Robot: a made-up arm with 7 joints. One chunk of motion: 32 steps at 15 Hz.
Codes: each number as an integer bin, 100 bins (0 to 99) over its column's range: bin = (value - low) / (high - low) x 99, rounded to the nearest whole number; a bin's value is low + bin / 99 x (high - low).
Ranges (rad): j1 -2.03..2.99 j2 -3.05..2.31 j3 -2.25..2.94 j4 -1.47..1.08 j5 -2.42..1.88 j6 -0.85..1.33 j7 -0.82..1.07
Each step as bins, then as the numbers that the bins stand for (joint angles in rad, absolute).
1 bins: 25 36 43 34 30 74 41
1 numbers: -0.7623 -1.1009 0.0042 -0.5942 -1.1170 0.7795 -0.0373
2 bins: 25 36 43 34 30 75 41
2 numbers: -0.7623 -1.1009 0.0042 -0.5942 -1.1170 0.8015 -0.0373
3 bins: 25 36 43 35 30 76 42
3 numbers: -0.7623 -1.1009 0.0042 -0.5685 -1.1170 0.8235 -0.0182
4 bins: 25 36 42 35 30 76 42
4 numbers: -0.7623 -1.1009 -0.0482 -0.5685 -1.1170 0.8235 -0.0182
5 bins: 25 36 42 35 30 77 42
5 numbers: -0.7623 -1.1009 -0.0482 -0.5685 -1.1170 0.8456 -0.0182
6 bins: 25 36 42 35 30 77 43
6 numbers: -0.7623 -1.1009 -0.0482 -0.5685 -1.1170 0.8456 0.0009
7 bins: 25 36 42 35 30 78 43
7 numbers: -0.7623 -1.1009 -0.0482 -0.5685 -1.1170 0.8676 0.0009
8 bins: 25 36 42 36 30 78 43
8 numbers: -0.7623 -1.1009 -0.0482 -0.5427 -1.1170 0.8676 0.0009
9 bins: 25 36 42 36 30 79 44
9 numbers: -0.7623 -1.1009 -0.0482 -0.5427 -1.1170 0.8896 0.0200
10 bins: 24 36 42 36 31 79 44
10 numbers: -0.8130 -1.1009 -0.0482 -0.5427 -1.0735 0.8896 0.0200
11 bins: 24 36 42 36 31 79 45
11 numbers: -0.8130 -1.1009 -0.0482 -0.5427 -1.0735 0.8896 0.0391
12 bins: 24 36 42 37 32 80 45
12 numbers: -0.8130 -1.1009 -0.0482 -0.5170 -1.0301 0.9116 0.0391
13 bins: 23 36 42 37 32 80 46
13 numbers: -0.8637 -1.1009 -0.0482 -0.5170 -1.0301 0.9116 0.0582
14 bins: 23 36 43 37 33 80 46
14 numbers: -0.8637 -1.1009 0.0042 -0.5170 -0.9867 0.9116 0.0582
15 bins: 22 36 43 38 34 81 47
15 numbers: -0.9144 -1.1009 0.0042 -0.4912 -0.9432 0.9336 0.0773
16 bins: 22 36 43 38 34 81 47
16 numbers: -0.9144 -1.1009 0.0042 -0.4912 -0.9432 0.9336 0.0773
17 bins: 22 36 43 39 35 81 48
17 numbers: -0.9144 -1.1009 0.0042 -0.4655 -0.8998 0.9336 0.0964
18 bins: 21 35 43 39 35 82 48
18 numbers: -0.9652 -1.1551 0.0042 -0.4655 -0.8998 0.9557 0.0964
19 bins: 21 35 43 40 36 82 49
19 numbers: -0.9652 -1.1551 0.0042 -0.4397 -0.8564 0.9557 0.1155
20 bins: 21 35 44 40 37 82 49
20 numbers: -0.9652 -1.1551 0.0567 -0.4397 -0.8129 0.9557 0.1155
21 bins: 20 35 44 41 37 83 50
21 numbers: -1.0159 -1.1551 0.0567 -0.4139 -0.8129 0.9777 0.1345
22 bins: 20 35 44 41 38 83 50
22 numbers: -1.0159 -1.1551 0.0567 -0.4139 -0.7695 0.9777 0.1345
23 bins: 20 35 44 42 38 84 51
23 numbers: -1.0159 -1.1551 0.0567 -0.3882 -0.7695 0.9997 0.1536
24 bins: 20 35 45 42 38 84 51
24 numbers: -1.0159 -1.1551 0.1091 -0.3882 -0.7695 0.9997 0.1536
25 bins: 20 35 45 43 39 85 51
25 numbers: -1.0159 -1.1551 0.1091 -0.3624 -0.7261 1.0217 0.1536
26 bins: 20 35 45 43 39 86 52
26 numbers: -1.0159 -1.1551 0.1091 -0.3624 -0.7261 1.0437 0.1727
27 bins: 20 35 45 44 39 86 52
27 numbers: -1.0159 -1.1551 0.1091 -0.3367 -0.7261 1.0437 0.1727
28 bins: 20 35 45 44 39 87 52
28 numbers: -1.0159 -1.1551 0.1091 -0.3367 -0.7261 1.0658 0.1727
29 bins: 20 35 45 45 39 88 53
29 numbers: -1.0159 -1.1551 0.1091 -0.3109 -0.7261 1.0878 0.1918
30 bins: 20 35 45 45 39 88 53
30 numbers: -1.0159 -1.1551 0.1091 -0.3109 -0.7261 1.0878 0.1918
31 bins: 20 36 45 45 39 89 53
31 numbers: -1.0159 -1.1009 0.1091 -0.3109 -0.7261 1.1098 0.1918
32 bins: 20 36 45 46 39 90 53
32 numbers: -1.0159 -1.1009 0.1091 -0.2852 -0.7261 1.1318 0.1918
